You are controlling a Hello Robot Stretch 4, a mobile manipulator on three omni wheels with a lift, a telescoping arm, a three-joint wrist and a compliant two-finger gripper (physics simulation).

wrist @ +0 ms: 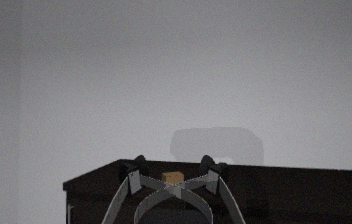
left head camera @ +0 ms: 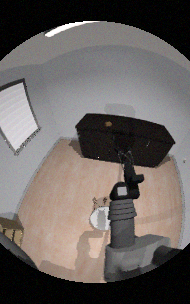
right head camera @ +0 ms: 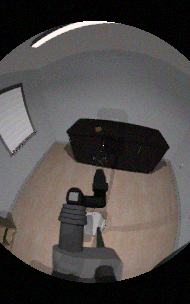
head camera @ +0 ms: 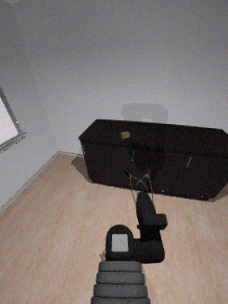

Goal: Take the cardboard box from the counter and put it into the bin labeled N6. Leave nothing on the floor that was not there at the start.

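Places are measured from the robot's base along level axes (x ahead, y left, z up), in metres.
Pixels of known places: gripper, between the fingertips: point(wrist: 173, 167) point(left head camera: 122, 146) point(right head camera: 98, 151) point(head camera: 137, 167); robot's base, origin of its link: point(left head camera: 103, 217) point(right head camera: 91, 222).
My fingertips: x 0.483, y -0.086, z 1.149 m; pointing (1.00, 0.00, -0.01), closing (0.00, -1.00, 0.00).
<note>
Ahead of a thing's pixels: the offset from my fingertips to its top centre. "spot": to the spot under its first point. Level surfaces: height alone.
The small brown cardboard box {dy +0.007, dx +0.768, dz -0.216 m} point(head camera: 125, 135) point(left head camera: 108, 124) point(right head camera: 98, 129) point(wrist: 173, 177) sits on the top of the dark counter {dz -0.266 m} point(head camera: 200, 140) point(left head camera: 145, 130) point(right head camera: 140, 133) point(wrist: 300, 187), left of its middle. My gripper point(head camera: 138, 172) point(left head camera: 123, 150) point(right head camera: 100, 158) point(wrist: 173, 167) is open and empty. In the wrist view the box shows between the two fingertips, farther away, partly covered by the crossing finger strips. In the head view the fingers appear in front of the counter's front face, apart from the box. A bin labeled N6 cannot be made out in these views.
A tan box-like container point(left head camera: 11, 234) point(right head camera: 7, 235) stands at the lower left, cut off by the view edge; no label is readable. A framed white window panel {spot: dy +1.649, dx +0.755, dz +0.162 m} point(left head camera: 19, 116) point(right head camera: 16, 120) is on the left wall. The counter stands near the back wall. My white round base point(left head camera: 98, 219) is below the arm.
</note>
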